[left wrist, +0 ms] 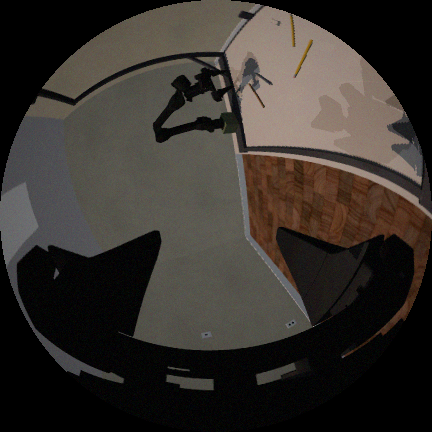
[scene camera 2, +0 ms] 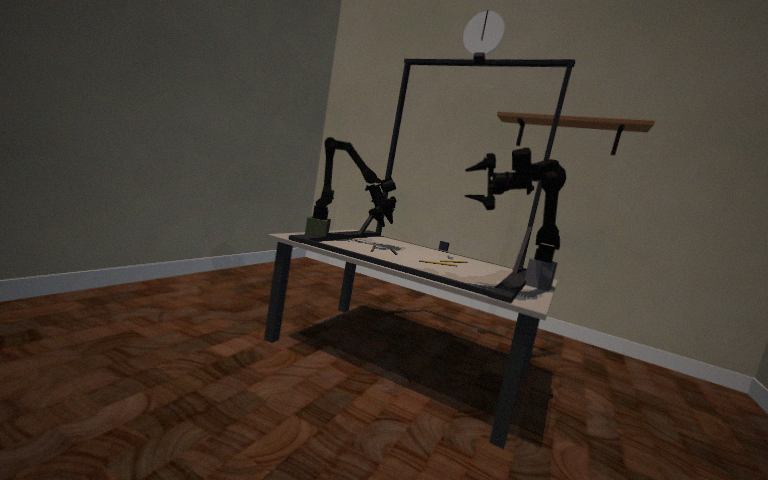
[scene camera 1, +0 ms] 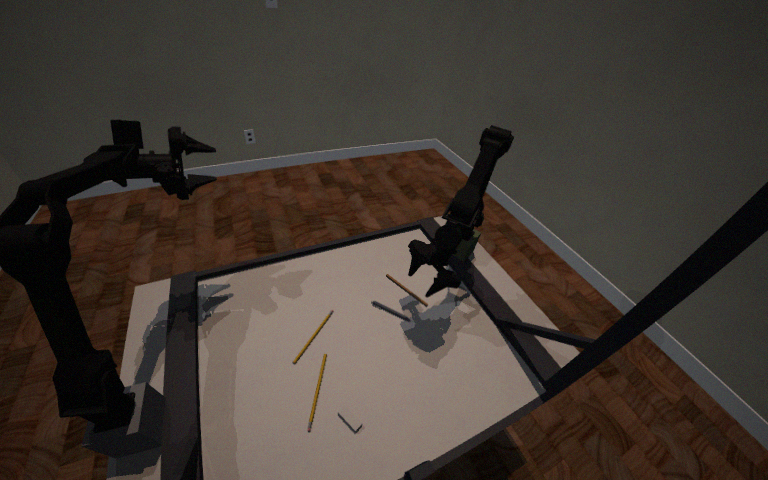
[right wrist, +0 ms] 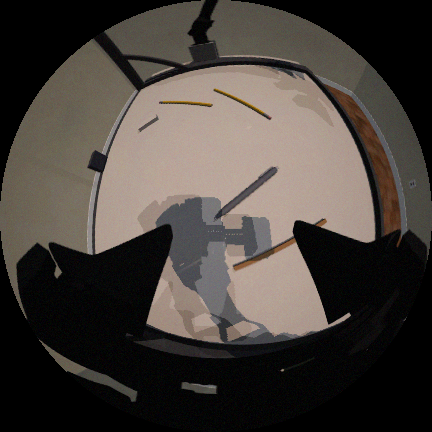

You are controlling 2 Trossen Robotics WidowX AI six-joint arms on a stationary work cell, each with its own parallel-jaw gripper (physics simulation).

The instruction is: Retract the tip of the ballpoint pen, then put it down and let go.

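Frame: origin at the left arm's base, x ahead, y left, z up, level; metres.
Seen in the pictures: left gripper, fingertip midpoint: (left wrist: 219,235) (scene camera 2: 465,183) (scene camera 1: 216,164); right gripper, fingertip midpoint: (left wrist: 229,77) (scene camera 2: 388,225) (scene camera 1: 417,286) (right wrist: 234,228); left arm's base, origin of the base link: (scene camera 2: 543,260) (scene camera 1: 115,412) (right wrist: 201,42); right arm's base, origin of the base link: (left wrist: 221,123) (scene camera 2: 319,218).
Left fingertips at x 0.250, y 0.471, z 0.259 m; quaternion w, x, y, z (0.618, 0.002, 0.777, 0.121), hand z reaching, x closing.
Note:
Pixels of each thing's top centre, then the offset from my left fingertips to it. "spot": a spot on its surface instead. Level surfaces: height alone.
- dark grey rod, surface spot: (right wrist: 247,192) (scene camera 1: 392,309) (left wrist: 260,77) spot: 0.364 m down, 0.416 m ahead, 0.333 m right
- white table, its level: 0.374 m down
- brown stick, middle of its top: (right wrist: 285,244) (scene camera 1: 406,288) 0.367 m down, 0.492 m ahead, 0.269 m right
- small grey L-shaped piece, middle of its top: (scene camera 1: 349,417) (right wrist: 146,120) 0.362 m down, 0.207 m ahead, 0.587 m right
The ballpoint pen, a dark grey rod (scene camera 1: 390,310) (left wrist: 263,78) (right wrist: 247,192), lies flat on the white table (scene camera 1: 271,316) (right wrist: 165,155). In the right wrist view its narrow end points lower left, at the edge of the arm's shadow; whether the tip is out is too small to tell. My right gripper (scene camera 1: 419,284) (scene camera 2: 386,223) (right wrist: 234,228) is open and empty, pointing down above the table near the pen. My left gripper (scene camera 1: 215,164) (scene camera 2: 466,182) (left wrist: 219,235) is open and empty, held high and away from the pen.
A brown stick (scene camera 1: 406,290) (right wrist: 280,249) lies close to the pen. Two yellow pencils (scene camera 1: 313,336) (scene camera 1: 317,393) and a small grey L-shaped piece (scene camera 1: 349,423) (right wrist: 148,123) lie farther off. Dark frame bars (scene camera 1: 305,250) run along the table, with a slanting post (scene camera 1: 651,291) at the right.

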